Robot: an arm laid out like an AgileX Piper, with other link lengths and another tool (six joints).
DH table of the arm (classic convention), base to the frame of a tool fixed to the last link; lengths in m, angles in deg. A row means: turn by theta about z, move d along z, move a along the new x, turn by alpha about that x. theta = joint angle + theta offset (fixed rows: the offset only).
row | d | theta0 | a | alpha
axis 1 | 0.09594 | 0 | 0 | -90
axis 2 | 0 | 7.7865 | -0.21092 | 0
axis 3 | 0 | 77.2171 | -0.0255 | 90
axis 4 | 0.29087 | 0 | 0 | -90
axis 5 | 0 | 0 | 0 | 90
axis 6 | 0.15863 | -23.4 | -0.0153 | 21.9
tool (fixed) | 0.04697 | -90 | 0 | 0
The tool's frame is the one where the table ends.
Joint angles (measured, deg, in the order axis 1, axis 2, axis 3, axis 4, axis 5, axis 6), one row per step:
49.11, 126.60, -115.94, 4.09, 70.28, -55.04
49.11, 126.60, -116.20, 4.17, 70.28, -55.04
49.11, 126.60, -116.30, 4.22, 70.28, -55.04
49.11, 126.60, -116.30, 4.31, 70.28, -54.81
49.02, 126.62, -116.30, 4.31, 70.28, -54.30
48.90, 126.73, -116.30, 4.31, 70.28, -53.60
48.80, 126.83, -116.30, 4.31, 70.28, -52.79
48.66, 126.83, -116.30, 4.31, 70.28, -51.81
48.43, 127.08, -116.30, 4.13, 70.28, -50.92
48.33, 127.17, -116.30, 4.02, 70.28, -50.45
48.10, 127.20, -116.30, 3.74, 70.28, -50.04
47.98, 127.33, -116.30, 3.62, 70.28, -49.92
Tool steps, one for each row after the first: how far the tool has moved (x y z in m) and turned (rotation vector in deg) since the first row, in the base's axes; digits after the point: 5 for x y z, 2 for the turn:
0.00038, 0.00083, 0.00167, 0.25, -0.11, -0.01
0.00048, 0.00119, 0.00233, 0.36, -0.14, -0.01
0.00036, 0.00136, 0.00237, 0.44, -0.02, -0.24
0.00118, 0.00080, 0.00220, 0.48, 0.11, -0.83
0.00224, 0.00002, 0.00124, 0.47, 0.35, -1.62
0.00321, -0.00068, 0.00037, 0.49, 0.60, -2.51
0.00457, -0.00156, 0.00038, 0.59, 0.82, -3.60
0.00681, -0.00348, -0.00190, 0.38, 1.04, -4.67
0.00790, -0.00438, -0.00274, 0.30, 1.12, -5.22
0.01028, -0.00635, -0.00311, 0.15, 1.01, -5.82
0.01136, -0.00738, -0.00431, -0.02, 1.03, -6.04

